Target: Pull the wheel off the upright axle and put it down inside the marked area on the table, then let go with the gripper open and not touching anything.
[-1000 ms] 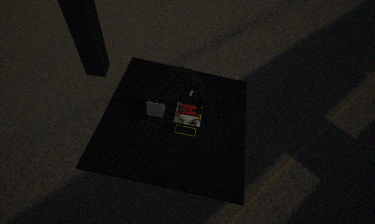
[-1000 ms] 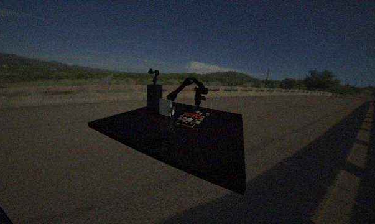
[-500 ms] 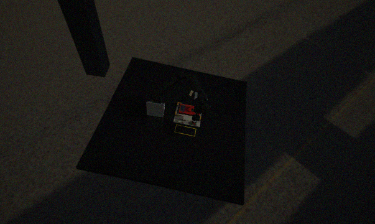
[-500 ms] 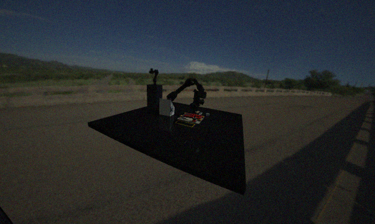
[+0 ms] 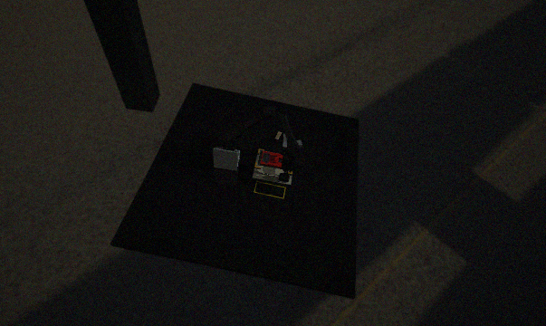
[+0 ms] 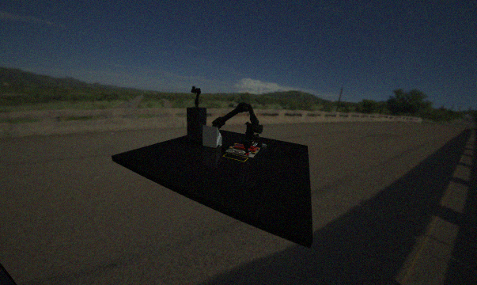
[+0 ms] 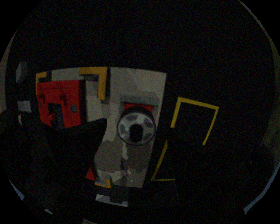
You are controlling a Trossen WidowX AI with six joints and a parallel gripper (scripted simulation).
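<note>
My gripper tip is 5 cm past the board, 10 cm to the right of it and 4 cm above it.
</note>
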